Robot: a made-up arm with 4 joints.
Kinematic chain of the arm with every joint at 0, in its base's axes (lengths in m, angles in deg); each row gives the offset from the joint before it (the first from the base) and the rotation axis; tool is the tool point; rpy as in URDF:
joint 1: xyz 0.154 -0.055 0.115 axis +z
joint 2: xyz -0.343 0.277 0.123 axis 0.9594 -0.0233 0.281
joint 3: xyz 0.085 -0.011 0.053 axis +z
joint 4: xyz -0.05 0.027 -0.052 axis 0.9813 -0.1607 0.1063
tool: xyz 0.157 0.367 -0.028 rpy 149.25 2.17 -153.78
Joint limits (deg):
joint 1: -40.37..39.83
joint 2: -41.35..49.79
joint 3: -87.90..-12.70
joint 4: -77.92..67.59
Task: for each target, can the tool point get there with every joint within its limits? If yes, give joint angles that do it. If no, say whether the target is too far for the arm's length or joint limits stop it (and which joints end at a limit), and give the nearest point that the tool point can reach.
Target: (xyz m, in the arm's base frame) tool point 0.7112 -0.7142 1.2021
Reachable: no: too far | nearest point 0.3034 0.0503 0.4947 | short by 1.119 m
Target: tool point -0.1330 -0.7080 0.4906
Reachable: no: joint limits stop it (at a limit: joint 1, joint 2, joint 3, joint 4) | nearest point -0.0058 -0.2646 0.0188 | short by 0.660 m
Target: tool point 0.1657 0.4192 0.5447
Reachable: yes | joints -10.19 13.17 -27.74 45.24
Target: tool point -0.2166 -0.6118 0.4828
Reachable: no: joint limits stop it (at a limit: joint 1, joint 2, joint 3, joint 4) | nearest point -0.1029 -0.0552 0.6219 | short by 0.585 m
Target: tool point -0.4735 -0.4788 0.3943
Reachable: no: joint limits stop it (at a limit: joint 1, joint 2, joint 3, joint 4) | nearest point -0.1029 -0.0552 0.6219 | short by 0.607 m
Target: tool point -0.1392 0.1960 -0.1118
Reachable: yes | joints 32.38 0.13 -19.96 -63.13
